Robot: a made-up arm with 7 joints.
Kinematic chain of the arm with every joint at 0, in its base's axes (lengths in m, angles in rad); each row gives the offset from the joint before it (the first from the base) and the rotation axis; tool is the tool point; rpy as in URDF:
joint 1: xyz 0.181 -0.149 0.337 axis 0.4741 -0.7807 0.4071
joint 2: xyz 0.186 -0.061 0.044 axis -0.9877 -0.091 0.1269
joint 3: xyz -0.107 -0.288 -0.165 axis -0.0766 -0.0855 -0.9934
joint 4: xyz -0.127 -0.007 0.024 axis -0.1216 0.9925 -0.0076
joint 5: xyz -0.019 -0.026 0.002 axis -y
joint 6: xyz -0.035 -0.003 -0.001 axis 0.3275 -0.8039 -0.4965
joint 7: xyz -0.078 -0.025 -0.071 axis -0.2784 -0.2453 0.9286
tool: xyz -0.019 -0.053 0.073 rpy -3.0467 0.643 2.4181
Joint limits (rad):
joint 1: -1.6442..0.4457
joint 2: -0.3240..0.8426
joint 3: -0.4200..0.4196
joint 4: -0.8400..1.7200
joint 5: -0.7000..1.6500
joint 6: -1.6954..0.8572
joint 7: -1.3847..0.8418
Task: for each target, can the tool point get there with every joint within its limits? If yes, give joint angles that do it. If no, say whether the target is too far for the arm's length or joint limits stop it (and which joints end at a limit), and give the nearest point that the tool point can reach.
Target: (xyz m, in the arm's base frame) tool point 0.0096 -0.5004 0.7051
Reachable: yes | joints -0.9164 0.3933 0.0628 0.5392 1.1602 -0.3485 0.0384
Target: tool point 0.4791 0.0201 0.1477
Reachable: no: joint limits stop it (at a limit: joint 1, joint 2, joint 3, joint 4, joint 6, joint 7) | nearest point 0.3520 -0.2914 0.0134 | short by 0.362 m
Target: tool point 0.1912 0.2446 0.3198
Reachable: no: joint limits stop it (at a limit: joint 1, joint 2, joint 3, joint 6, joint 7) | nearest point 0.0359 -0.0855 0.6022 | short by 0.461 m
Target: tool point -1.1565 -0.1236 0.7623
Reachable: no: too far | nearest point -0.2331 -0.3308 0.6058 | short by 0.959 m
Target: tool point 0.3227 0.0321 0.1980
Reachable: no: joint limits stop it (at a limit: joint 1, joint 2, joint 3, joint 4, joint 6, joint 7) | nearest point 0.2916 -0.2590 -0.0210 | short by 0.366 m
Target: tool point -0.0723 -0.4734 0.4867
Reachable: yes | joints -0.4257 0.2453 0.2305 0.9012 0.3439 0.6357 -0.5053
